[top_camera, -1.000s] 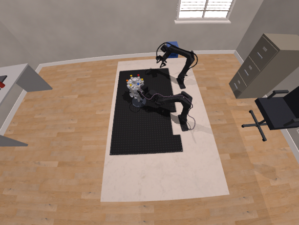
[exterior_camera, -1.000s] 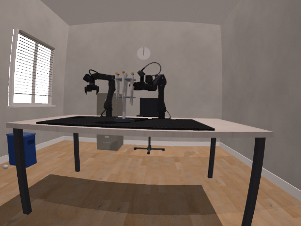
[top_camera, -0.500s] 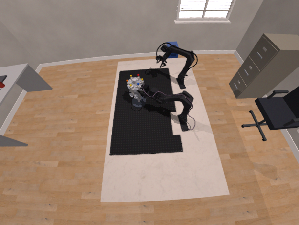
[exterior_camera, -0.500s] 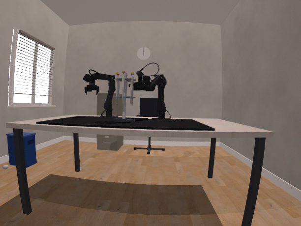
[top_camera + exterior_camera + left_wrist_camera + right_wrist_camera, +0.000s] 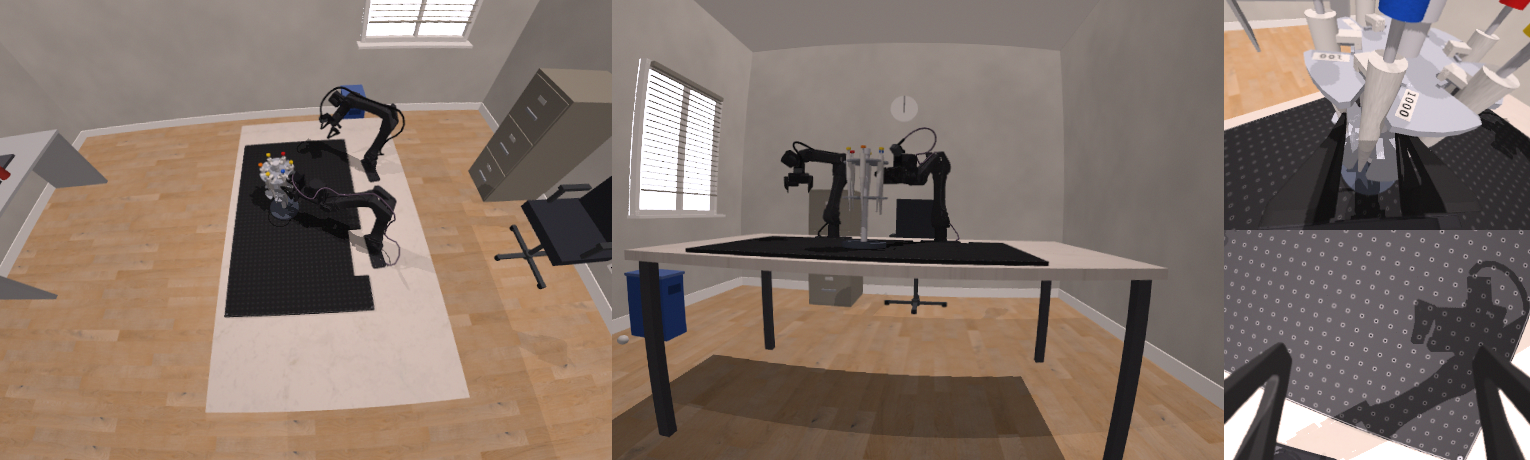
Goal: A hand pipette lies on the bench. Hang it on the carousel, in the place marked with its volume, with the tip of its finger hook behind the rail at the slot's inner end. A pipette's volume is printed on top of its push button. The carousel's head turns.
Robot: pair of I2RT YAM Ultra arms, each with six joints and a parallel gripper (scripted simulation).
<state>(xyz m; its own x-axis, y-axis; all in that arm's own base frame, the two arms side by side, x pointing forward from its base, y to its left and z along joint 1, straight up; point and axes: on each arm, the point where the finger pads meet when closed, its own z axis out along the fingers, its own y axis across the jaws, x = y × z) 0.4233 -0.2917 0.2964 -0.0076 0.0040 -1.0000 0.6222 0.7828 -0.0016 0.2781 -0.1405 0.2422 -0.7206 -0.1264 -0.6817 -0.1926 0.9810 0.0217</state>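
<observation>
The hand pipette lies 10 mm ahead of my left hand and 30 mm below it.
</observation>
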